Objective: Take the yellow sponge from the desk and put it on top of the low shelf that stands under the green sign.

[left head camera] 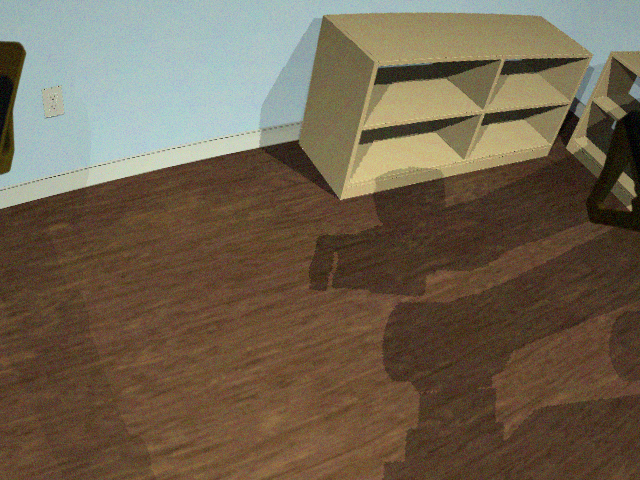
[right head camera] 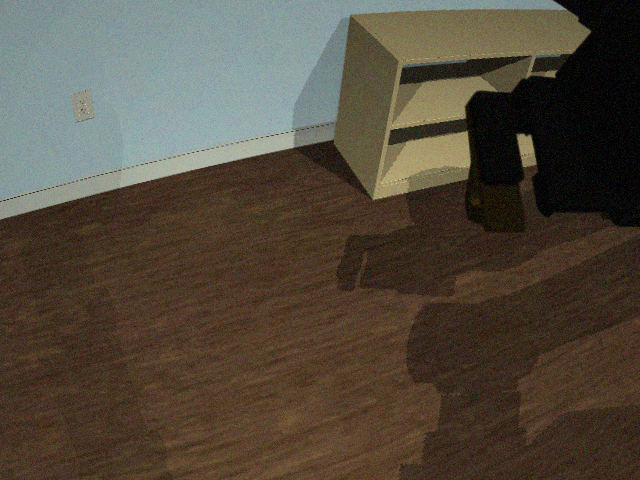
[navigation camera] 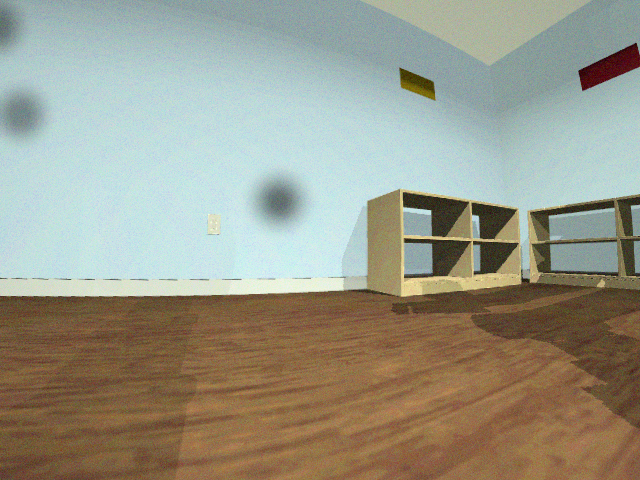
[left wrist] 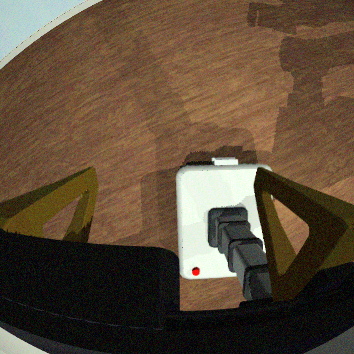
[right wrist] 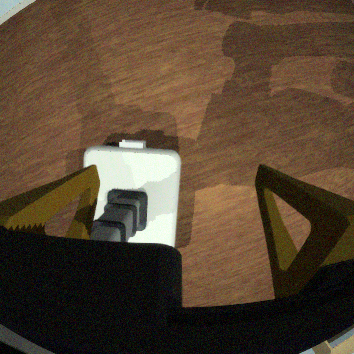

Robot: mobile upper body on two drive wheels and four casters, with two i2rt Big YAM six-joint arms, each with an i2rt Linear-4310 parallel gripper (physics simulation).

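Frame: origin at the left arm's base, x ahead, y left, z up, level; metres.
Where they show: left gripper, fingertip midpoint: [left wrist: 175, 175]; right gripper, fingertip midpoint: [left head camera: 638, 212] [right head camera: 539, 208] [right wrist: 177, 172].
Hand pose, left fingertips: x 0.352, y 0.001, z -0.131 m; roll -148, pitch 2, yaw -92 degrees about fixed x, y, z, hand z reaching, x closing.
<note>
After its pixels a point has its place.
The yellow sponge, the desk and the green sign do not show in these views. My left gripper [left wrist: 175, 175] {x 0.352, y 0.001, z -0.131 m} is open and empty, above my own white base; one of its fingers shows at the left edge of the left head camera view. My right gripper [right wrist: 177, 172] {x 0.341, y -0.448, z -0.137 m} is open and empty, with its fingertips above the base and the wood floor. In the right head camera view, part of the right gripper shows dark in front of a low shelf. That low shelf [left head camera: 338, 108] {x 1.885, y -0.614, z -1.080 m} [right head camera: 367, 108] {x 1.888, y -0.613, z -1.084 m} [navigation camera: 385, 242] {x 1.896, y -0.609, z -1.100 m} stands against the blue wall, under a yellow sign [navigation camera: 417, 84] {x 2.359, y -1.067, z 0.335 m}.
A second low shelf [left head camera: 587, 152] {x 2.169, y -2.017, z -1.335 m} [navigation camera: 540, 227] {x 2.342, y -2.146, z -0.938 m} stands right of the first, near the room's corner. A red sign [navigation camera: 610, 67] {x 1.862, y -2.575, z 0.337 m} hangs above it. The white base [left wrist: 200, 200] {x 0.145, y -0.086, z -1.150 m} [right wrist: 160, 175] {x 0.191, y -0.391, z -1.150 m} is below the grippers. A wall outlet [left head camera: 52, 101] {x 1.745, y 0.395, z -1.006 m} [right head camera: 82, 105] {x 1.746, y 0.394, z -1.006 m} [navigation camera: 214, 224] {x 1.748, y 0.390, z -1.012 m} is at the left.
</note>
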